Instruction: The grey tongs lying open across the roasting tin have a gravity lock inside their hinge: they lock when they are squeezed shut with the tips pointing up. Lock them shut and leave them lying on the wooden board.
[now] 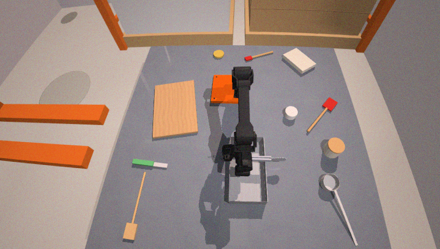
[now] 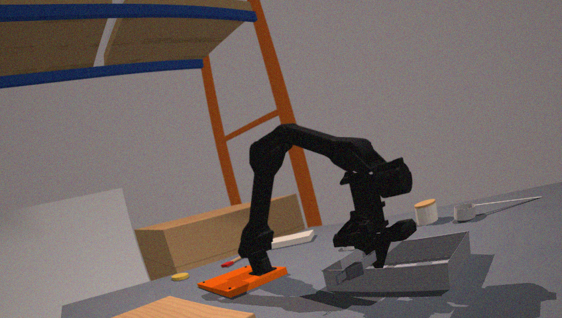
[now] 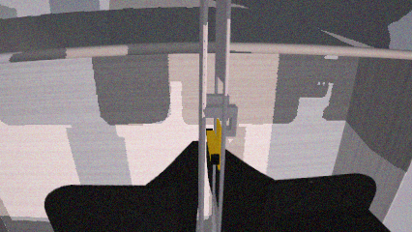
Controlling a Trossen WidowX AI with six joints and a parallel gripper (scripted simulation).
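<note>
My gripper tip is now 30 mm short of the roasting tin and 30 mm to the right of it. Also, from my gripper tip: white puck 300 mm behind, 240 mm to the left, 10 mm below; green-handled tool 50 mm ahead, 430 mm to the right, 20 mm below; yellow part 20 mm to the right, 40 mm above.
</note>
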